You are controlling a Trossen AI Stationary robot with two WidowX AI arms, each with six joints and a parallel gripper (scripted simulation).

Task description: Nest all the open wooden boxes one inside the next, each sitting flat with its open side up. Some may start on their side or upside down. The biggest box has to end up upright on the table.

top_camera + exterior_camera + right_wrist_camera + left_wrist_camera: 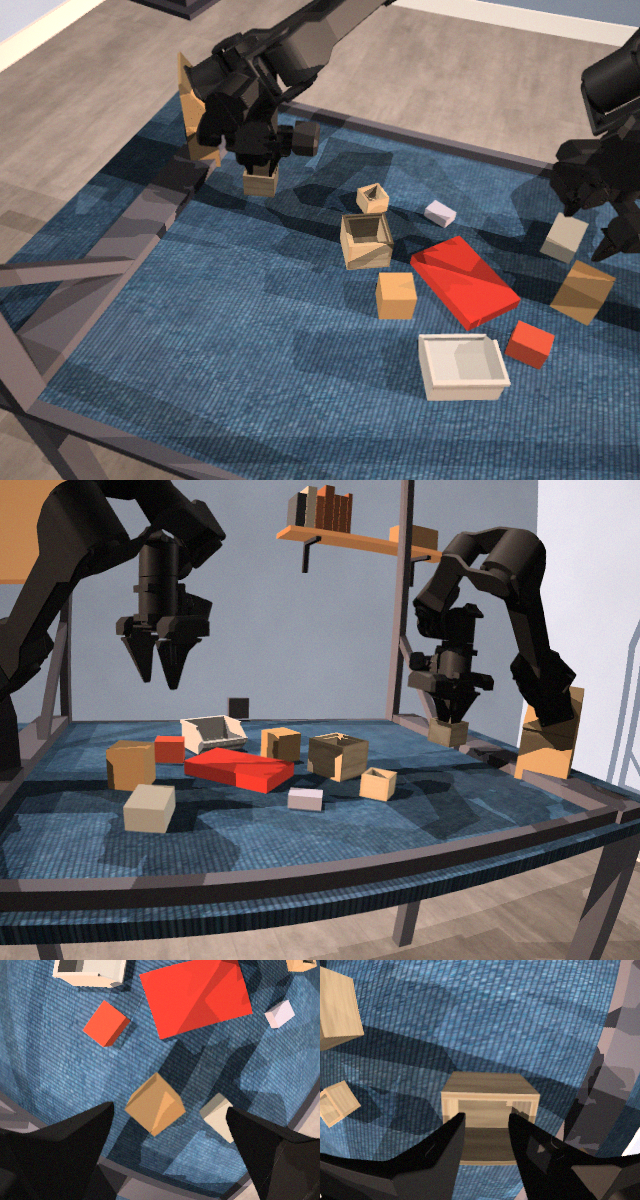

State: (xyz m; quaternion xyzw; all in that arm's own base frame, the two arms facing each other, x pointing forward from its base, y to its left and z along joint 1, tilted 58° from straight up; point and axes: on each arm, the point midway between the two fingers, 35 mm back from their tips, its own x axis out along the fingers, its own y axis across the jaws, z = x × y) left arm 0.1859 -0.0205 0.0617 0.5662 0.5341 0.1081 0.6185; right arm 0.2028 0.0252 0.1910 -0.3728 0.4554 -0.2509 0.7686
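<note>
Right now the flat red block is 17 cm below my right hand, 13 cm to the left of it and 4 cm behind it. The rest, counted from my right hand: beige block: 16 cm below, 14 cm ahead; red cube: 16 cm below, 11 cm behind, 1 cm to the left; lavender block: 21 cm to the left, 17 cm below, 9 cm ahead.
</note>
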